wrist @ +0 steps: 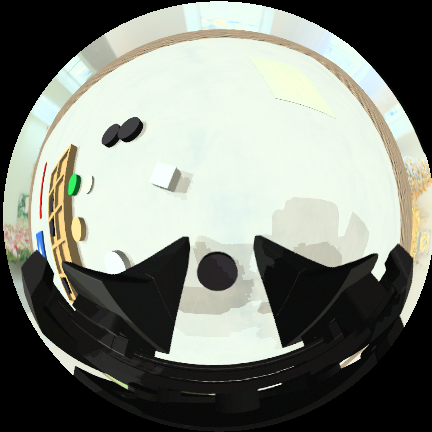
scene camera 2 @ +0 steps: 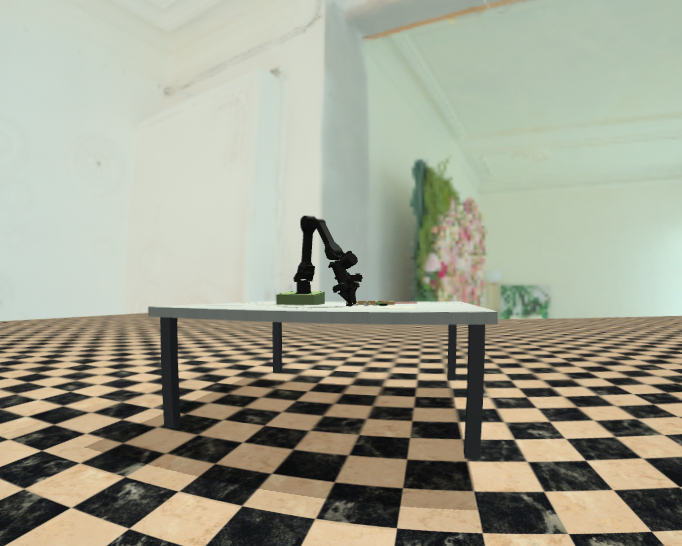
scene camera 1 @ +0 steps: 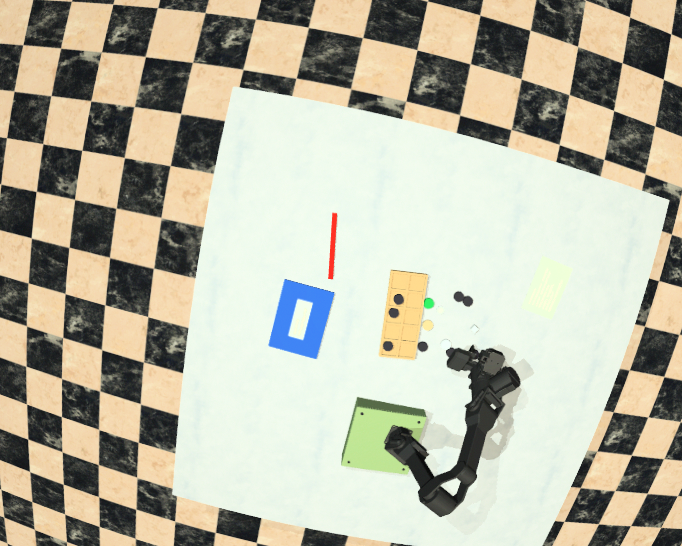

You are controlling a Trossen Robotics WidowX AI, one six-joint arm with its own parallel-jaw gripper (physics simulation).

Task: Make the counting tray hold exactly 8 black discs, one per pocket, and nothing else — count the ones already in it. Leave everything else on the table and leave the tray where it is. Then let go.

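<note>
The tan counting tray (scene camera 1: 408,279) (wrist: 74,255) has two columns of five pockets. Three black discs (scene camera 1: 398,299) (scene camera 1: 393,312) (scene camera 1: 387,345) sit in its left column. One black disc (scene camera 1: 422,346) lies just right of the tray. Two black discs (scene camera 1: 459,296) (scene camera 1: 467,300) lie touching farther right and also show in the wrist view (wrist: 111,135) (wrist: 131,129). Another dark disc (scene camera 1: 449,352) partly shows beside the hand. My gripper (scene camera 1: 470,353) (wrist: 221,241) is open. A black disc (wrist: 217,271) lies flat on the table between its fingers, unheld.
A green disc (scene camera 1: 428,303), a cream piece (scene camera 1: 440,309) and a tan disc (scene camera 1: 428,325) lie by the tray. A white disc (scene camera 1: 445,344) and white cube (scene camera 1: 474,328) lie near the hand. Red strip (scene camera 1: 332,245), blue frame (scene camera 1: 278,318), pale yellow sheet (scene camera 1: 547,287), green base (scene camera 1: 364,437).
</note>
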